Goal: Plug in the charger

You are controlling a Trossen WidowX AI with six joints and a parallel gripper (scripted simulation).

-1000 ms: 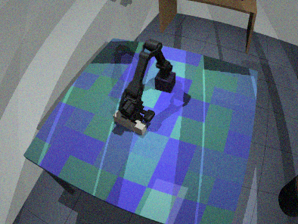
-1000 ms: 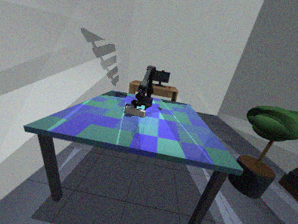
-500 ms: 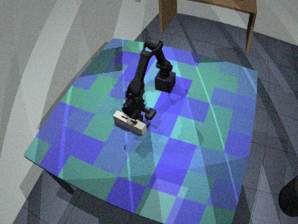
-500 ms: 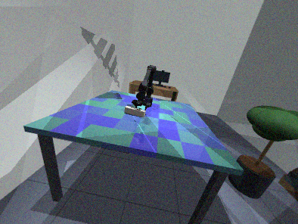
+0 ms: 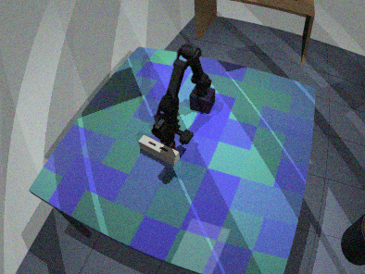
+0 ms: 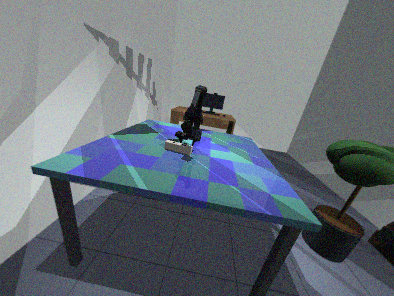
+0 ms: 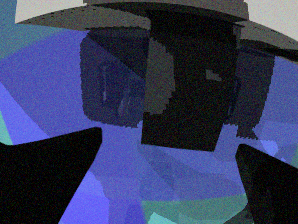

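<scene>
Right now my gripper tip is 6 cm short of the two-prong charger and 1 cm below it.
</scene>
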